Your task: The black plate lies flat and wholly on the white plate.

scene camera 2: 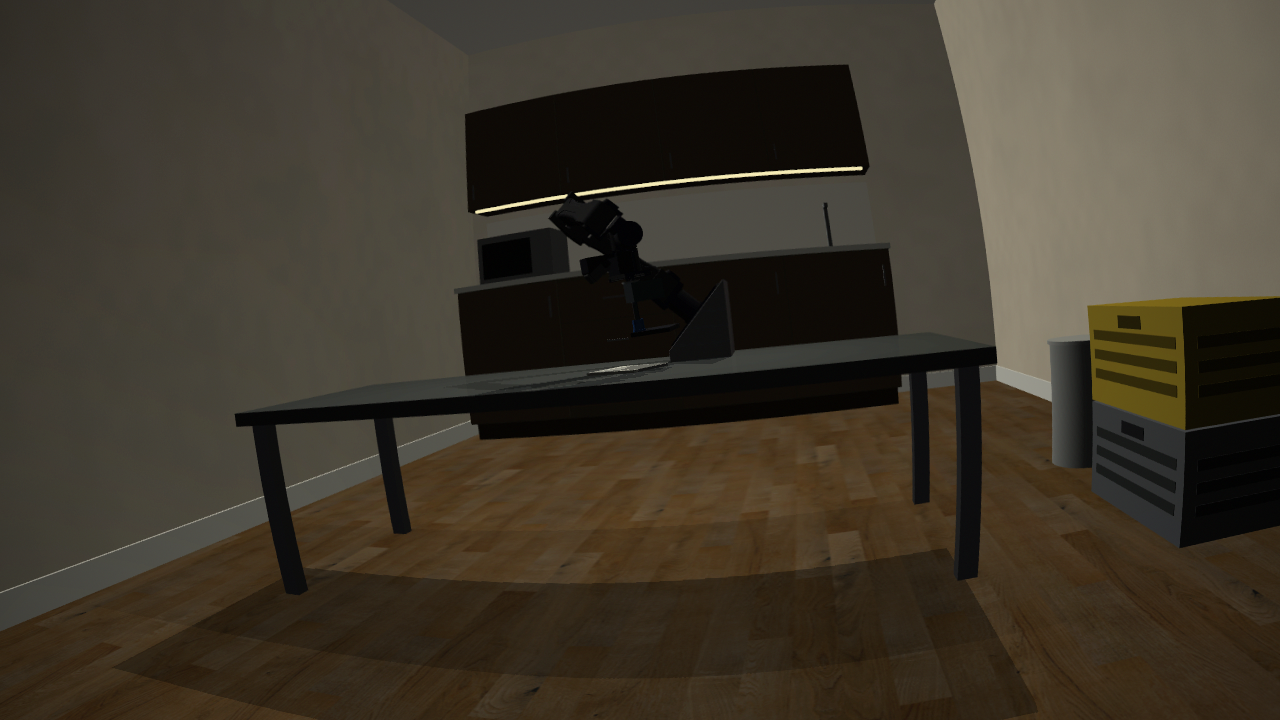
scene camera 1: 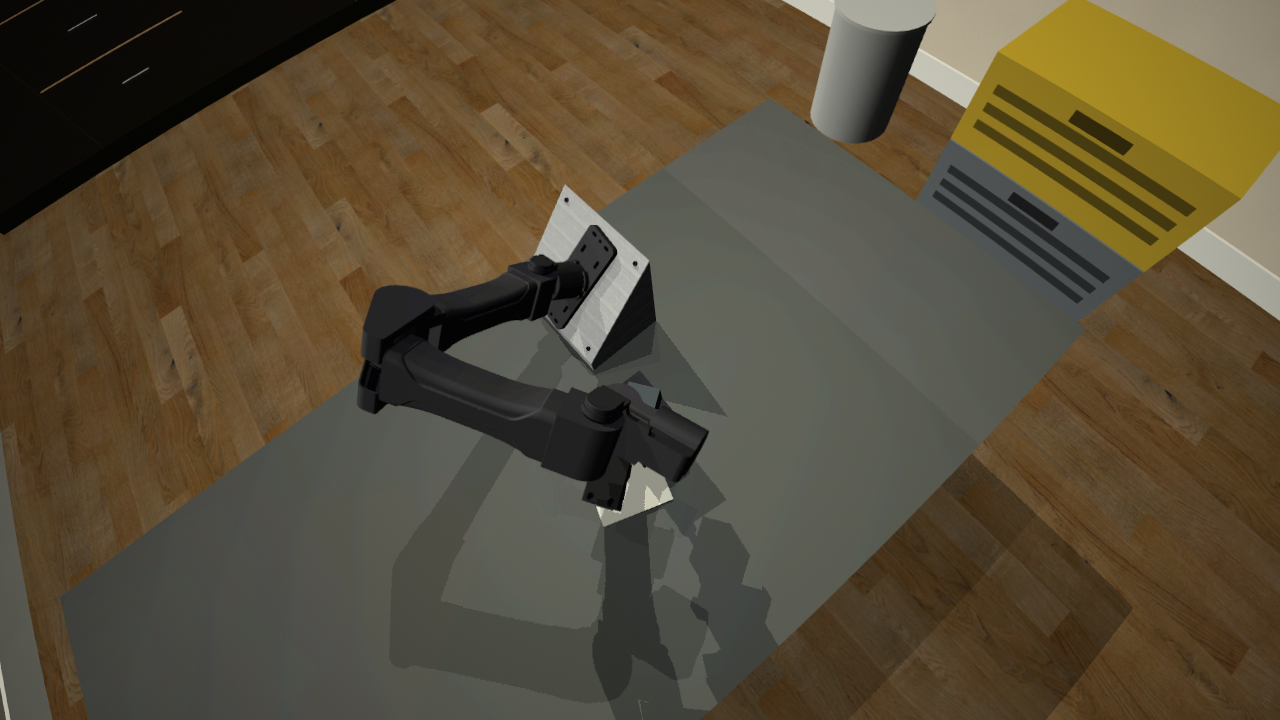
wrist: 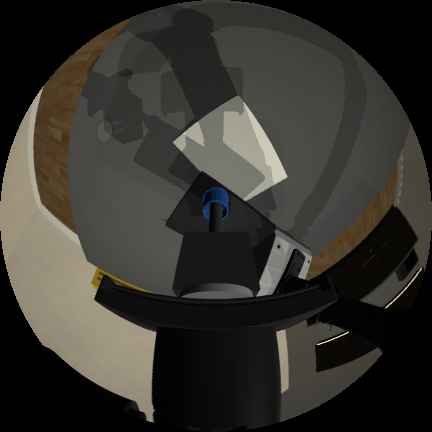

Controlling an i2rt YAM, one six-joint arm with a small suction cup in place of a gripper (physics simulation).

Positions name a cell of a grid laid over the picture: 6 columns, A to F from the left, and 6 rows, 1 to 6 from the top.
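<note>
Through the wrist view I see my suction cup (wrist: C3), which carries a black plate (wrist: C3), clear of everything else. A white plate (wrist: D2) is visible there too. In scene camera 1 I see the same white plate (scene camera 1: D5), and it rests on the table.
</note>
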